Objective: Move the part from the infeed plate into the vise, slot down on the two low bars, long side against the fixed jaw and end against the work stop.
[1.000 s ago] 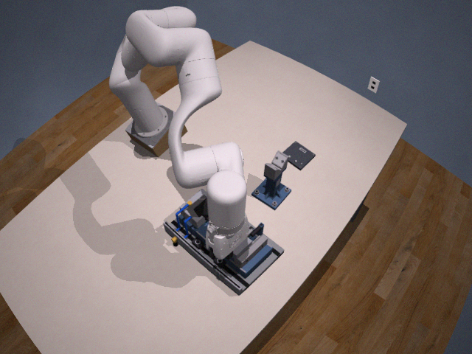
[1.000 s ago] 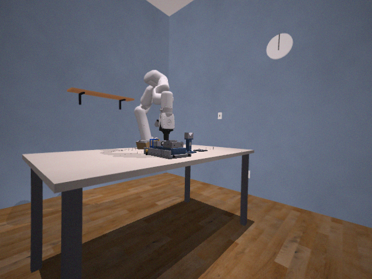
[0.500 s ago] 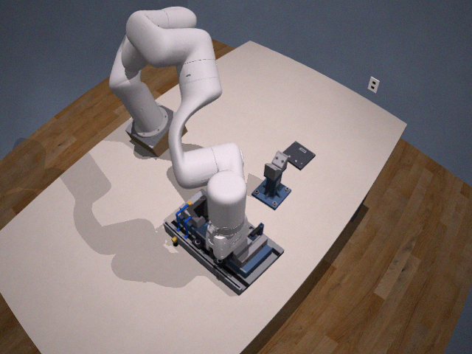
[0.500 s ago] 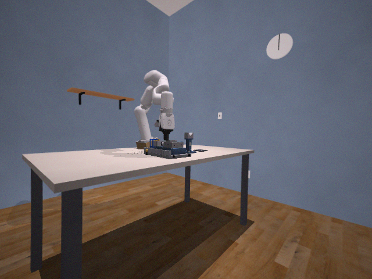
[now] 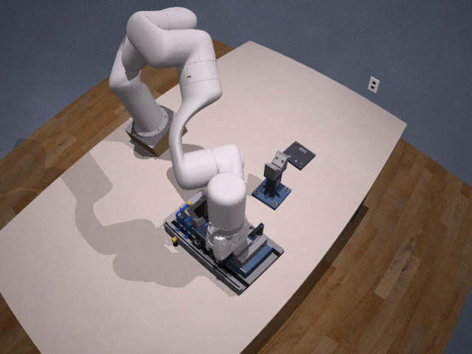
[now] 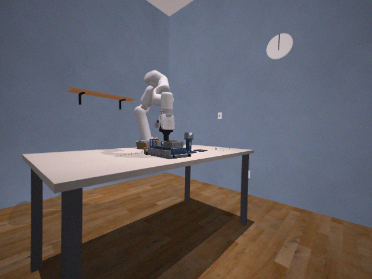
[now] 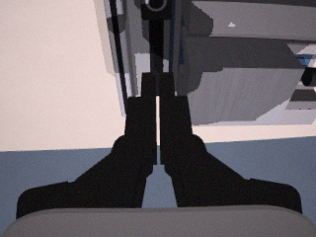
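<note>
My hand is 50 mm to the right of the part, 40 mm above it and 10 mm past it. The rest, counted from my hand: fixed jaw 70 mm to the left, 50 mm below, 20 mm ahead; slotted rail 90 mm below, 70 mm behind, 40 mm to the right; moving jaw 60 mm to the left, 50 mm below, 50 mm behind.
</note>
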